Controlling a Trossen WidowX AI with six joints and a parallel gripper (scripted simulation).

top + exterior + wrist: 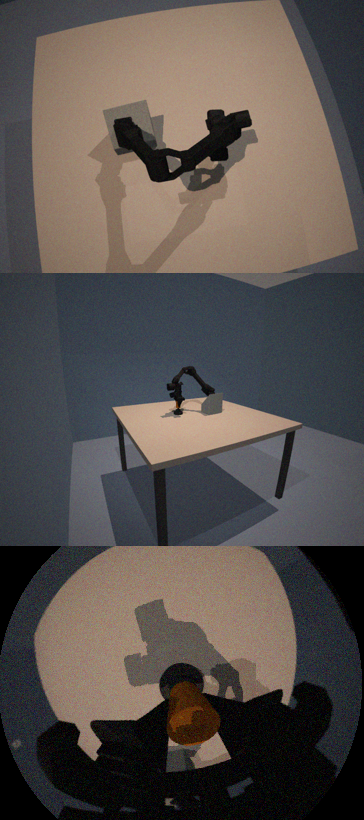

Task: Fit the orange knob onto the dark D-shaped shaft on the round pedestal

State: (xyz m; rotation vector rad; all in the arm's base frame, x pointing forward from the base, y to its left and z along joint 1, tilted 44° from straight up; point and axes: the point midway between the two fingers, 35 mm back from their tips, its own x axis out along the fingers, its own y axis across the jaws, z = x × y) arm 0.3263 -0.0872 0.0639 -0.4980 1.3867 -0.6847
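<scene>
My gripper tip is now 20 mm below the orange knob. Also, from my gripper tip: round pedestal (40 mm below).
</scene>
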